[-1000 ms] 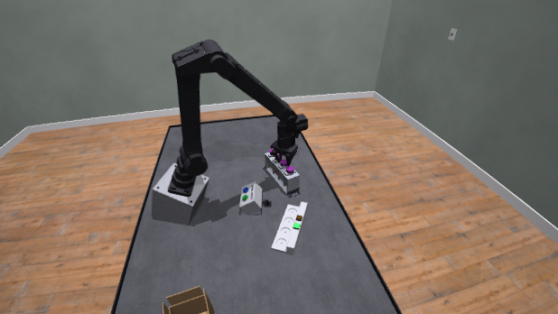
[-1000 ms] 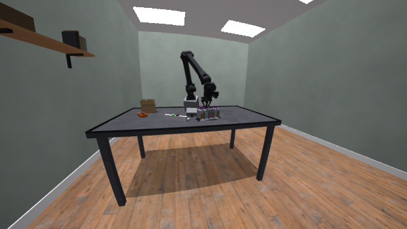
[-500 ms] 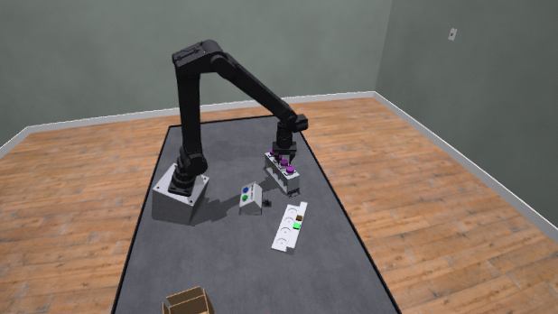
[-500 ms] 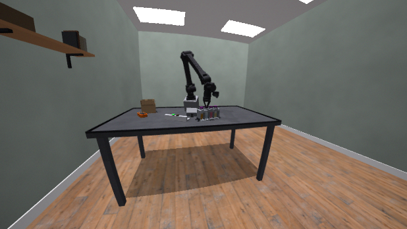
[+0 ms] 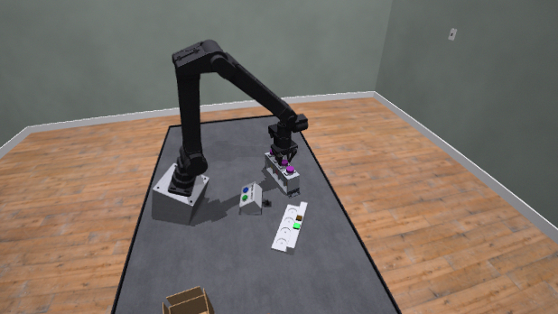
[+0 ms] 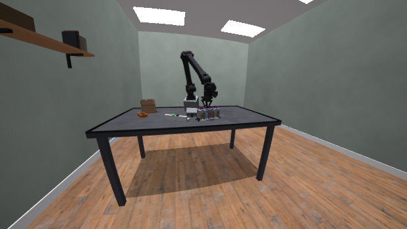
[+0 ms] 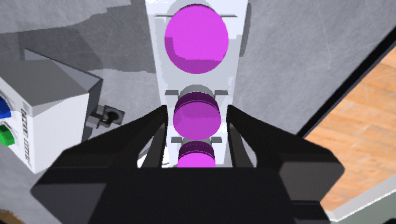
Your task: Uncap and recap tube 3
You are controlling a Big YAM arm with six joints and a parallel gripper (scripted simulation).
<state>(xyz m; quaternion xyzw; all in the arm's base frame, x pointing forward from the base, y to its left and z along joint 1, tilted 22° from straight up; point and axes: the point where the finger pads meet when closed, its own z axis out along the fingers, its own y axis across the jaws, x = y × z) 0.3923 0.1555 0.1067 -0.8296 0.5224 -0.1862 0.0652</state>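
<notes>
The cap lies right at my hand. Also, from my hand: blue key (17 cm behind, 11 cm to the right, 5 cm below); key housing (16 cm behind, 13 cm to the right, 7 cm below); green key (18 cm behind, 15 cm to the right, 5 cm below).
</notes>
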